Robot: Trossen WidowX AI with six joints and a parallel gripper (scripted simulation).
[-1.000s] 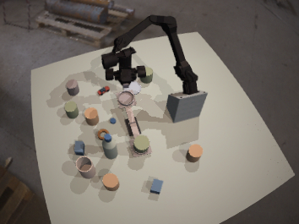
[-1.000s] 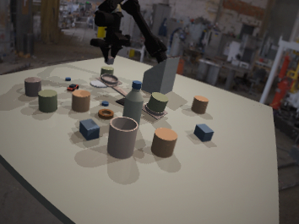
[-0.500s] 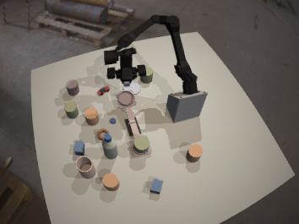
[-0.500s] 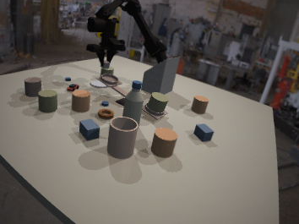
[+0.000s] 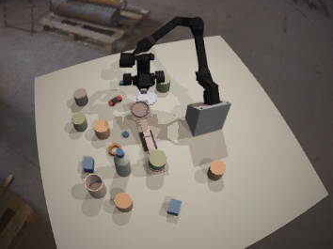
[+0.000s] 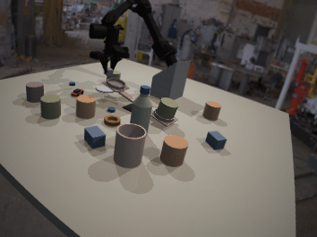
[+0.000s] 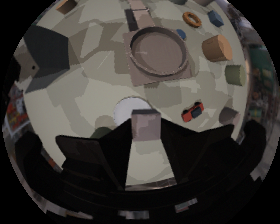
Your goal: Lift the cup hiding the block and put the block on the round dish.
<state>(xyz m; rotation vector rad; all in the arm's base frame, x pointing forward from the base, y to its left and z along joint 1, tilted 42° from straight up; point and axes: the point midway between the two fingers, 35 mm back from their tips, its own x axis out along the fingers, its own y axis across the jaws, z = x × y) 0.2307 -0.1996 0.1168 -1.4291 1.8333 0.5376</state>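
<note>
The round dish lies 3 cm behind my gripper tip, 3 cm to the right of it and 9 cm below it. From my gripper tip the other things lie so: toy car: 13 cm ahead, 7 cm to the right, 8 cm below; balance beam: 7 cm ahead, 21 cm to the left, 6 cm below; block: 1 cm above.
</note>
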